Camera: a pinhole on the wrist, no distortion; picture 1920 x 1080 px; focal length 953.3 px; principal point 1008.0 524.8 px. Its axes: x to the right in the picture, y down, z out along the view. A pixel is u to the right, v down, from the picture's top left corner.
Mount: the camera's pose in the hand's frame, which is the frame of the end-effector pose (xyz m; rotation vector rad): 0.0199 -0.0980 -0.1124 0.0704 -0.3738 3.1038
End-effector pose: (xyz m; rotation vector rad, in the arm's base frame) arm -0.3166 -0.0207 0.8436 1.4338 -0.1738 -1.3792
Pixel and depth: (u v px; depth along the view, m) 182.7 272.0 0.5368
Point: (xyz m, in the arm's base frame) -0.5335 -0.5888 0.5687
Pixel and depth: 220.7 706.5 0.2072
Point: -0.4107 -0.1286 0.6003
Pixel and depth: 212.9 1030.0 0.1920
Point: -0.4228 -0.0800 0.5588
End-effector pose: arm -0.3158 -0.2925 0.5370 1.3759 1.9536 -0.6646
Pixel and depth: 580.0 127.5 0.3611
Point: -0.3426 -0.3726 0.2124
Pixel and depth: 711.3 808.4 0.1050
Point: -0.4788 -0.2930 0.5132
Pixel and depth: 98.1 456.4 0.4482
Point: -0.5273 -0.2840 -0.0117
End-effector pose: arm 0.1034 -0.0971 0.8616 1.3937 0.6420 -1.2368
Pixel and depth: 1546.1 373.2 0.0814
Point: 0.0118 -0.0397 0.8392
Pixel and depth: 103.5 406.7 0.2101
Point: 0.0334 -0.2086 0.6203
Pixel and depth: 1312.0 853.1 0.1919
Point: -0.1125 -0.0952 0.8265
